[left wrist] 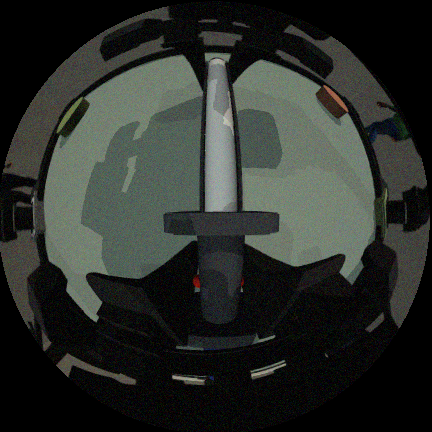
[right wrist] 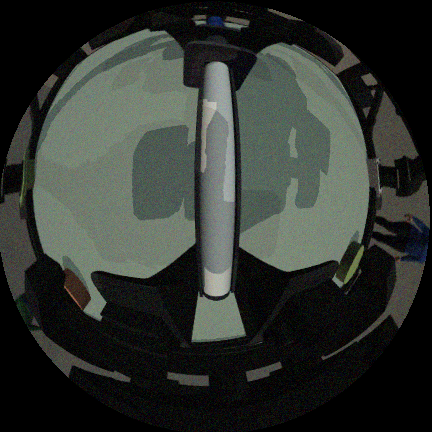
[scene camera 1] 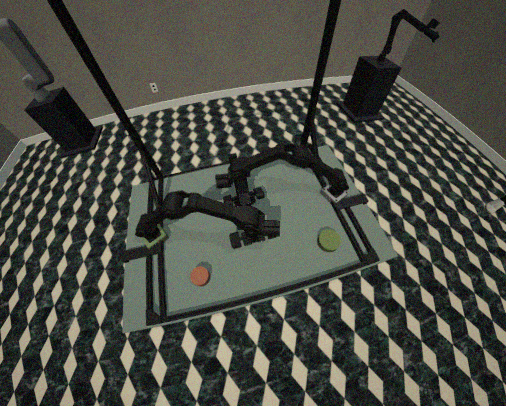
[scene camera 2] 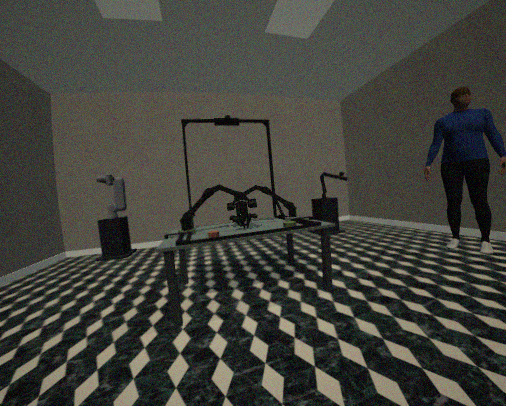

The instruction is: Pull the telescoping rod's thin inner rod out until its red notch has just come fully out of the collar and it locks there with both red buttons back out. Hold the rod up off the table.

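Observation:
The rod's light grey inner rod (left wrist: 220,165) (right wrist: 216,235) runs straight from a dark grey collar flange (left wrist: 221,223) (right wrist: 194,65) to a pale end. A dark grey tube (left wrist: 220,260) continues behind the flange. One red button (left wrist: 197,281) sticks out on its left side in the left wrist view, and another red button (left wrist: 242,282) shows on its right side. The red notch does not show. My left gripper (left wrist: 213,244) is shut on the dark tube. My right gripper (right wrist: 212,246) is shut on the light inner rod. The rod is above the table, with shadows below it.
An orange disc (scene camera 1: 199,275) (scene camera 2: 213,234) (left wrist: 332,101) (right wrist: 77,288) and a green disc (scene camera 1: 329,239) (scene camera 2: 290,224) (left wrist: 73,117) (right wrist: 351,263) lie on the table (scene camera 1: 280,270). Black frame rails run along its edges. The two arms face each other closely over its middle.

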